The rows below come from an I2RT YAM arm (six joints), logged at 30 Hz.
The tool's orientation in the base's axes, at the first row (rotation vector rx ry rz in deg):
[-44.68 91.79 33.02]
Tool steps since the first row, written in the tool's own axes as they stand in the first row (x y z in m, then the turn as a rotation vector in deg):
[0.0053 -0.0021 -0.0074 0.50 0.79 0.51]
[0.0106 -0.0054 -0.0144 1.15 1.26 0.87]
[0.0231 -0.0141 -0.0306 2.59 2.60 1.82]
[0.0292 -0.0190 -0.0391 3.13 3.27 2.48]
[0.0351 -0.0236 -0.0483 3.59 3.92 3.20]
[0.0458 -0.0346 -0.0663 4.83 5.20 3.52]
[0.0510 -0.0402 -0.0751 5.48 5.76 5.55]
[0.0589 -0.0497 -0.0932 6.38 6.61 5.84]
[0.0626 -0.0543 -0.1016 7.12 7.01 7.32]
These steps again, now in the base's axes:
[-0.0036 -0.0077 -0.0038 -0.30 0.81 -0.62]
[-0.0061 -0.0159 -0.0076 -0.47 1.27 -1.35]
[-0.0109 -0.0357 -0.0166 -0.97 2.60 -3.01]
[-0.0132 -0.0462 -0.0208 -1.09 3.44 -3.69]
[-0.0161 -0.0570 -0.0248 -1.14 4.32 -4.31]
[-0.0203 -0.0793 -0.0315 -1.99 5.18 -5.65]
[-0.0222 -0.0903 -0.0348 -1.14 6.94 -6.68]
[-0.0273 -0.1112 -0.0389 -1.66 7.55 -7.66]
[-0.0296 -0.1210 -0.0408 -1.05 8.78 -8.67]

